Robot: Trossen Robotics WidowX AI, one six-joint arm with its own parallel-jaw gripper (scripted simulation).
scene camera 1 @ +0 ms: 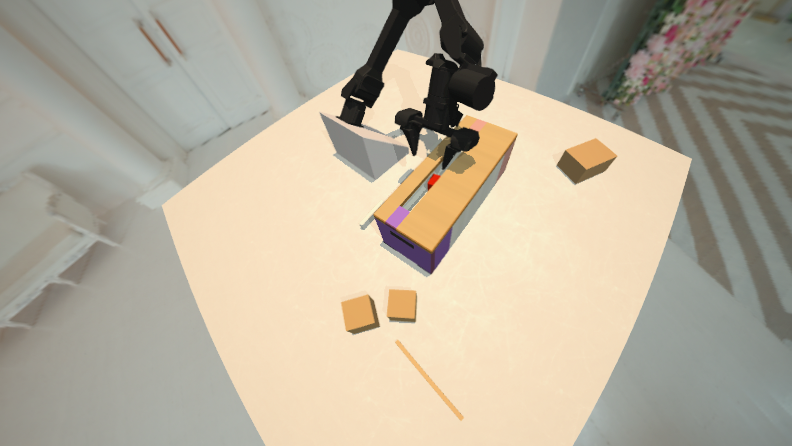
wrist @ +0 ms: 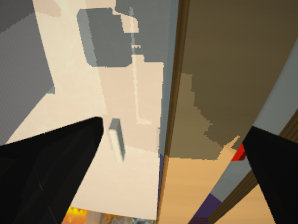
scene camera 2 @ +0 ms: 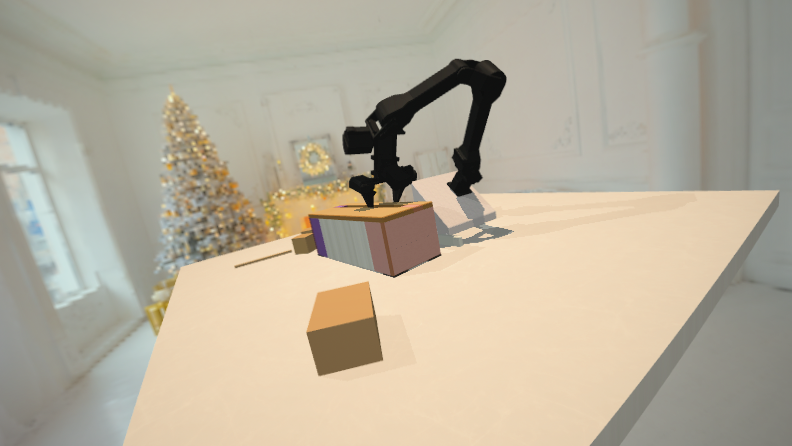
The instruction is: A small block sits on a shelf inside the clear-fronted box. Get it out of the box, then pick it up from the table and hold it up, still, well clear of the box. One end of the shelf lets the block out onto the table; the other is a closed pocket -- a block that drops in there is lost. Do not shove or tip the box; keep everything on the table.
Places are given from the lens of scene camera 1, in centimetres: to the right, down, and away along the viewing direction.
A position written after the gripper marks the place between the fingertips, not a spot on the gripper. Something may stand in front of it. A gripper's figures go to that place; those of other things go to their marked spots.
gripper [scene camera 1: 428, 162]: 8, -14, 56
long box [scene camera 1: 422, 225]: 5, 0, 45
